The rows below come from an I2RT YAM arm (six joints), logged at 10 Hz.
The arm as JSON. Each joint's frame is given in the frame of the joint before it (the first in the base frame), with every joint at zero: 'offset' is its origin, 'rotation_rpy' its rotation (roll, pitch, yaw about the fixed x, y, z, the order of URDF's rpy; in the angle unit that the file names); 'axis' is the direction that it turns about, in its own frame. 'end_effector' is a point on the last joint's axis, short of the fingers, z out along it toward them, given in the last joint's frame.
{
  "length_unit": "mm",
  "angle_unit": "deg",
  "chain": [
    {
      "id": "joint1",
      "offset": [
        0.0,
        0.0,
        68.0
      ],
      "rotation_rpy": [
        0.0,
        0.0,
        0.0
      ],
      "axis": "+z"
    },
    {
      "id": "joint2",
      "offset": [
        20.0,
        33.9,
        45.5
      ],
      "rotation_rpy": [
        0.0,
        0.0,
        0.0
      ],
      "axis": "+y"
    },
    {
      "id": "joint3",
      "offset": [
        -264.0,
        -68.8,
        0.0
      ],
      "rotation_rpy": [
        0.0,
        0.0,
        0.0
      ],
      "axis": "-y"
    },
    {
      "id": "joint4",
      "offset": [
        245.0,
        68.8,
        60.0
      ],
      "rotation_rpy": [
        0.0,
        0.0,
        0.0
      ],
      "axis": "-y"
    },
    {
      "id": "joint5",
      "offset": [
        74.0,
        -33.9,
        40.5
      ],
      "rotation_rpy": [
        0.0,
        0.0,
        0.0
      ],
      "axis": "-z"
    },
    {
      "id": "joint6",
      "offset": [
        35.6,
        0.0,
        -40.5
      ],
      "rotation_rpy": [
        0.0,
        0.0,
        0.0
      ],
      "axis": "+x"
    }
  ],
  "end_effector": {
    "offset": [
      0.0,
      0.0,
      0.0
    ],
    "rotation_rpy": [
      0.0,
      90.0,
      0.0
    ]
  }
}
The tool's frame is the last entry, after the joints.
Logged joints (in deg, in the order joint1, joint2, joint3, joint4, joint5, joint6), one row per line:
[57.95 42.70 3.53 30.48 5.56 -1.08]
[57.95 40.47 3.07 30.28 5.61 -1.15]
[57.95 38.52 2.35 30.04 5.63 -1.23]
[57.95 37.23 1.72 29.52 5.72 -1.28]
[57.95 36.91 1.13 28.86 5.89 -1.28]
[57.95 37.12 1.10 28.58 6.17 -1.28]
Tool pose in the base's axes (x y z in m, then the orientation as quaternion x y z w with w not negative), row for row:
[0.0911 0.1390 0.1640 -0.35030 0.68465 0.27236 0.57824]
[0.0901 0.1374 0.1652 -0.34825 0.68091 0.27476 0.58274]
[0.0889 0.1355 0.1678 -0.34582 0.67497 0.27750 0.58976]
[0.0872 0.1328 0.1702 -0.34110 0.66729 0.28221 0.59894]
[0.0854 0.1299 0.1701 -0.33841 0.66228 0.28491 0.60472]
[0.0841 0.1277 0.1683 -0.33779 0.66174 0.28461 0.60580]
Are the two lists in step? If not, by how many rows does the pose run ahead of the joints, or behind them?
The pose runs 2 rows behind the joints: the pose in row i belongs to the joints in row i - 2.
